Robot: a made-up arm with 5 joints. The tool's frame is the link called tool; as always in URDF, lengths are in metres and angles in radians. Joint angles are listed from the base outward. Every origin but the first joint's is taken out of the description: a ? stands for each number. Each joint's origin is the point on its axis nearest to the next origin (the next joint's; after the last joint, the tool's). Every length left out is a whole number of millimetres.
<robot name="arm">
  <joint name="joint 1" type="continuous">
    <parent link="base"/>
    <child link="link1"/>
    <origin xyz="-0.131 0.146 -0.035" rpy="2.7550 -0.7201 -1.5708"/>
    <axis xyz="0 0 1"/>
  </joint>
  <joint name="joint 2" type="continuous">
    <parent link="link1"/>
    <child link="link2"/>
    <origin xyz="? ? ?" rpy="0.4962 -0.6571 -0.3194"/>
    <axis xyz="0 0 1"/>
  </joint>
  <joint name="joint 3" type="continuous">
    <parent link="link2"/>
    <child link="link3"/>
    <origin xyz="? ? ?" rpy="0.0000 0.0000 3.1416"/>
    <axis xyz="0 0 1"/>
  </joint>
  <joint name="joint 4" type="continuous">
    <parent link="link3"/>
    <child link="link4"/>
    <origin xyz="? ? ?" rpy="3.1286 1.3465 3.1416"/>
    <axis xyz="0 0 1"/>
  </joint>
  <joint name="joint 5" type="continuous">
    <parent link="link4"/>
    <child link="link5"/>
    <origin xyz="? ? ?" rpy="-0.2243 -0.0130 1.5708"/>
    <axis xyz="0 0 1"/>
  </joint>
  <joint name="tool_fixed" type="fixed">
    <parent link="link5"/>
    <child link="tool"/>
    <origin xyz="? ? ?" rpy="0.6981 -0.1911 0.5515"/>
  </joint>
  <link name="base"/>
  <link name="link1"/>
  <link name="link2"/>
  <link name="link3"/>
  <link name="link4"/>
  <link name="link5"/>
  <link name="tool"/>
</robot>
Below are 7 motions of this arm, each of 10 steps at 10 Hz.
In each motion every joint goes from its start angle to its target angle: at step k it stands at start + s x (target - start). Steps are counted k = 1, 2, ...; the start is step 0. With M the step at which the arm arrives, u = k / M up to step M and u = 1 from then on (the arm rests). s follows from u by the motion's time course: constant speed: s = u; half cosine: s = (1 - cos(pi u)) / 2; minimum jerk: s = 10 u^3 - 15 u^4 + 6 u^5.
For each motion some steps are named. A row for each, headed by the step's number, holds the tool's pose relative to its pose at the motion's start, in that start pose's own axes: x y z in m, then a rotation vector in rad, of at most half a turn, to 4 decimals.
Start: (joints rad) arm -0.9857 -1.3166 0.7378 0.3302 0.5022
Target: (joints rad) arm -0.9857 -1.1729 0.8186 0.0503 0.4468
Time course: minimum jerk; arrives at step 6
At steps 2, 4, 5, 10:
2: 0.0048 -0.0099 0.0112 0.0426 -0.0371 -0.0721
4: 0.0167 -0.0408 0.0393 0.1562 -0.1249 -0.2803
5: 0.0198 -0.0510 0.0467 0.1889 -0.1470 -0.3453
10: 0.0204 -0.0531 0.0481 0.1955 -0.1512 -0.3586

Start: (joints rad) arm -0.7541 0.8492 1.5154 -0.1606 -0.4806
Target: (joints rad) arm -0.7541 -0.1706 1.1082 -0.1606 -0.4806
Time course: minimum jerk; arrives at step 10
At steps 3, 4, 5, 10:
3: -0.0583 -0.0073 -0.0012 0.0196 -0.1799 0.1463
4: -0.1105 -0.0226 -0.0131 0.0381 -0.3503 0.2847
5: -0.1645 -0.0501 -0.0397 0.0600 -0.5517 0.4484
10: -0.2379 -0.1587 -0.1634 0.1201 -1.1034 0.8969

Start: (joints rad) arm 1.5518 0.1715 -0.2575 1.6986 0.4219
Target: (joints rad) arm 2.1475 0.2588 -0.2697 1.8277 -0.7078
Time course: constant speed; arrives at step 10
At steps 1, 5, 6, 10:
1: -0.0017 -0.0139 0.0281 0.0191 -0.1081 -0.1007
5: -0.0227 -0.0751 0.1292 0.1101 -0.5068 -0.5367
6: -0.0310 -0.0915 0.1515 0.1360 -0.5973 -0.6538
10: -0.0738 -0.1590 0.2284 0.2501 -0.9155 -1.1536

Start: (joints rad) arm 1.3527 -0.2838 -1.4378 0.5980 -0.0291
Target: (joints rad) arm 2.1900 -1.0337 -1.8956 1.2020 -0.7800
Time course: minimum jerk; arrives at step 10
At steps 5, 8, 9, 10:
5: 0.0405 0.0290 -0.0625 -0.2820 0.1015 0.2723
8: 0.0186 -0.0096 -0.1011 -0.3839 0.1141 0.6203
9: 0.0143 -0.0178 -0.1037 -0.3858 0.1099 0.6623
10: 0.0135 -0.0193 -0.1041 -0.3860 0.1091 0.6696

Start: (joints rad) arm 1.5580 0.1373 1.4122 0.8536 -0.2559
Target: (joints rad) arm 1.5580 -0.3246 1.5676 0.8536 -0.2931
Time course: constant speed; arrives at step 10
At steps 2, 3, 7, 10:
2: -0.0043 0.0053 -0.0056 -0.0544 -0.0151 0.0234
3: -0.0064 0.0079 -0.0084 -0.0815 -0.0228 0.0352
7: -0.0149 0.0178 -0.0197 -0.1895 -0.0544 0.0830
10: -0.0213 0.0249 -0.0284 -0.2700 -0.0789 0.1196

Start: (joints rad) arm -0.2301 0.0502 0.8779 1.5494 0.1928
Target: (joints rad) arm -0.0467 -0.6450 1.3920 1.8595 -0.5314
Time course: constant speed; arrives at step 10
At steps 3, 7, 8, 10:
3: -0.0090 -0.0081 -0.0062 -0.0645 -0.1030 -0.1112
7: -0.0215 -0.0171 -0.0082 -0.1459 -0.2441 -0.2566
8: -0.0246 -0.0189 -0.0076 -0.1653 -0.2799 -0.2924
10: -0.0307 -0.0217 -0.0052 -0.2032 -0.3522 -0.3637

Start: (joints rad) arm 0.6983 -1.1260 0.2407 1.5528 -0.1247
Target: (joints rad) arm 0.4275 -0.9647 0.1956 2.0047 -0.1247
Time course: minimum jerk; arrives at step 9
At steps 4, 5, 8, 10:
4: -0.0377 0.0154 -0.0281 -0.0388 0.0486 0.2045
5: -0.0573 0.0214 -0.0433 -0.0624 0.0784 0.3104
8: -0.0934 0.0285 -0.0723 -0.1120 0.1425 0.5060
10: -0.0945 0.0286 -0.0732 -0.1136 0.1446 0.5118

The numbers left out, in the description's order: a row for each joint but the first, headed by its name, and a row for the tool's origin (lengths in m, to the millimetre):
joint 2: 0.130 0.207 0.000
joint 3: 0.024 0.133 0.000
joint 4: 0.333 -0.010 0.000
joint 5: -0.055 -0.041 0.000
tool: 0.016 -0.023 0.000

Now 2 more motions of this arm.
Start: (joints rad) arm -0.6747 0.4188 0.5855 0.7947 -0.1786
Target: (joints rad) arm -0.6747 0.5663 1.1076 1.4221 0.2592
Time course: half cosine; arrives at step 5
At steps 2, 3, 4, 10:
2: 0.0252 -0.0607 0.0377 0.2667 0.1984 0.2179
3: 0.0423 -0.1213 0.0583 0.5124 0.3142 0.4427
4: 0.0515 -0.1727 0.0657 0.7067 0.3615 0.6437
10: 0.0539 -0.1926 0.0663 0.7781 0.3680 0.7245

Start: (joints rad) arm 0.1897 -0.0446 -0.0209 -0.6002 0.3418
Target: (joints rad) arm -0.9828 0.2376 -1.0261 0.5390 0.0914
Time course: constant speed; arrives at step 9
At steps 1, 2, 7, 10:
1: -0.0631 -0.0422 -0.0055 0.0004 -0.0316 0.2651
2: -0.1200 -0.0987 -0.0164 -0.0087 -0.0705 0.5277
7: -0.2061 -0.5146 -0.1545 -0.2104 -0.4162 1.7610
10: -0.1199 -0.6794 -0.2393 -0.3751 -0.6548 2.1816

